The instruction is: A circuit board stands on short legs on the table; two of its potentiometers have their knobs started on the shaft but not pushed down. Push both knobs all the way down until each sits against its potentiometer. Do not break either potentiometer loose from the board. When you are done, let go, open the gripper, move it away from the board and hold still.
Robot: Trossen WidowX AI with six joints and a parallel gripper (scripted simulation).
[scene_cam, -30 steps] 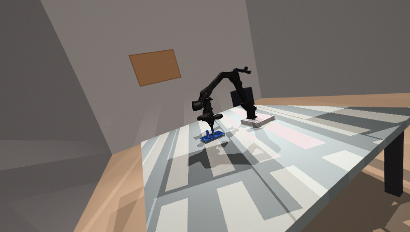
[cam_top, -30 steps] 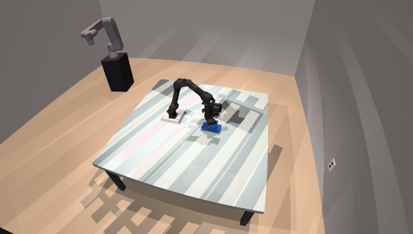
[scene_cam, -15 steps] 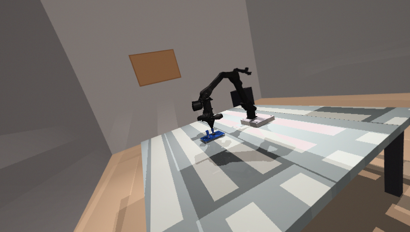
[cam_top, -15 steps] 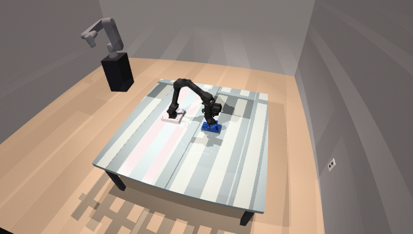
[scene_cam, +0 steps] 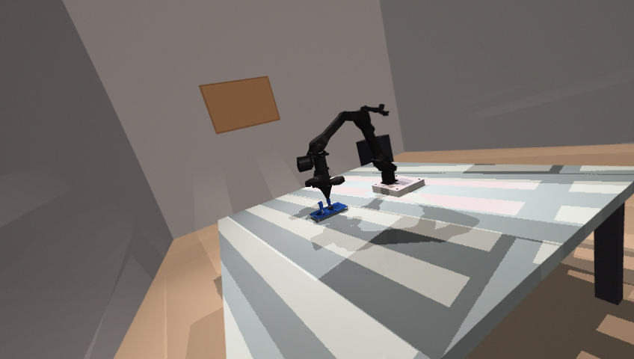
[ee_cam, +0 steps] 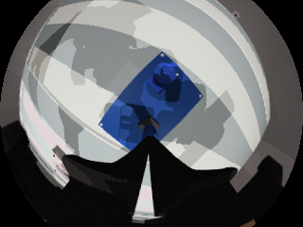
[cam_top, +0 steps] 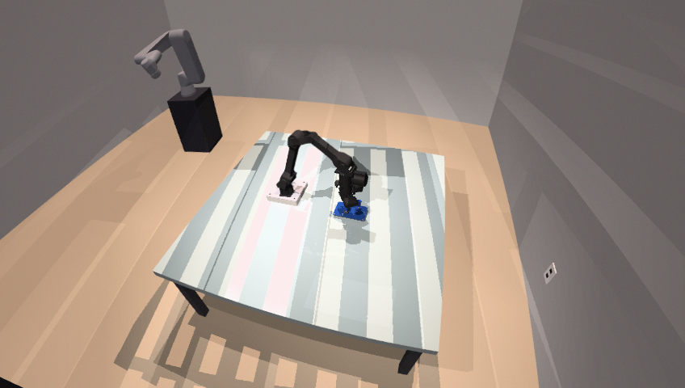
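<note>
Now: gripper tip 6 cm short of the blue knob and 3 cm to the right of it.
</note>
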